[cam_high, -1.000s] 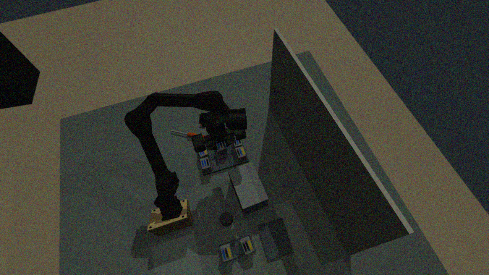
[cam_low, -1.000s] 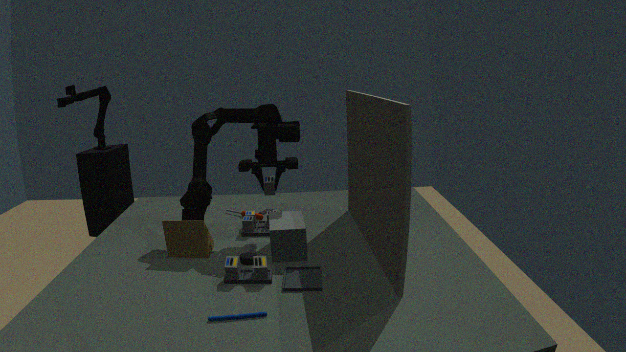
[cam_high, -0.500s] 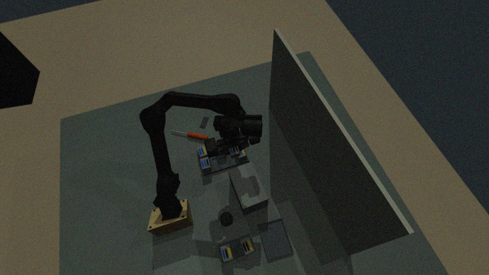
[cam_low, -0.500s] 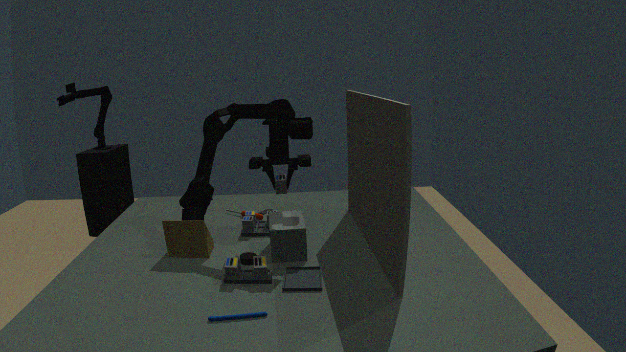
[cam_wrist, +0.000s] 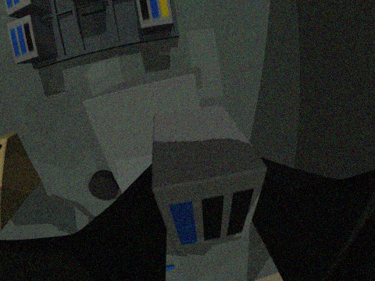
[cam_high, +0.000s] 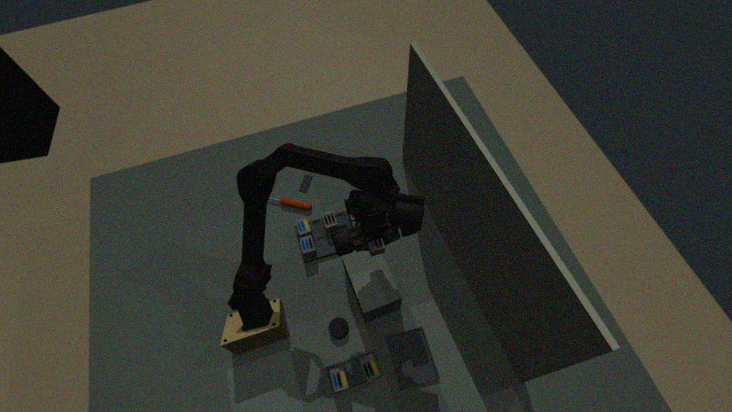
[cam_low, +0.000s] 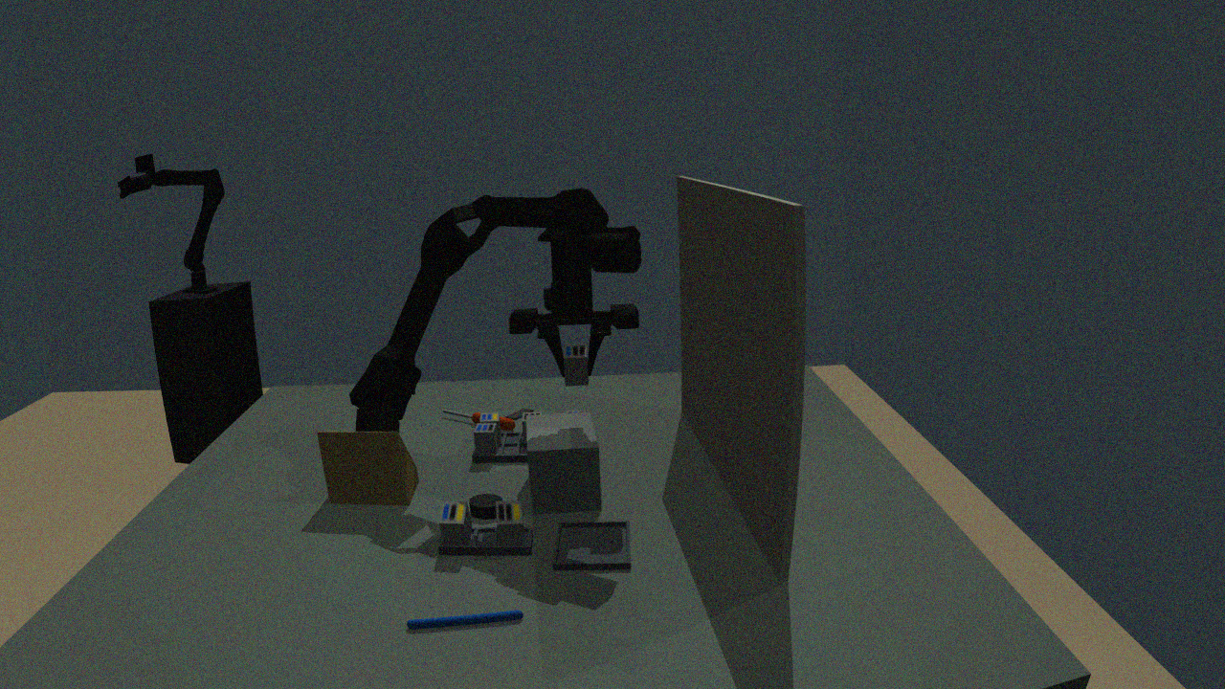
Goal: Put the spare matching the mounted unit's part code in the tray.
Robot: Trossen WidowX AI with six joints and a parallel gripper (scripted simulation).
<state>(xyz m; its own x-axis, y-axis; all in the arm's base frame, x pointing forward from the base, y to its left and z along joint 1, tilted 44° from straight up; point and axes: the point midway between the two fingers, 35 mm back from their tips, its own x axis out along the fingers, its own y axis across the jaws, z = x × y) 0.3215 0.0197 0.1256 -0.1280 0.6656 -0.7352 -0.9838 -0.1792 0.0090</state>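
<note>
My gripper tip is now 240 mm to the left of the dark flat tray, 170 mm above it and 40 mm short of it. From my gripper tip the other things lie so: tall panel: 220 mm ahead, 60 mm above; grey block: 120 mm below, 40 mm to the right, 20 mm behind; rack: 240 mm to the right, 160 mm below, 100 mm behind.
</note>
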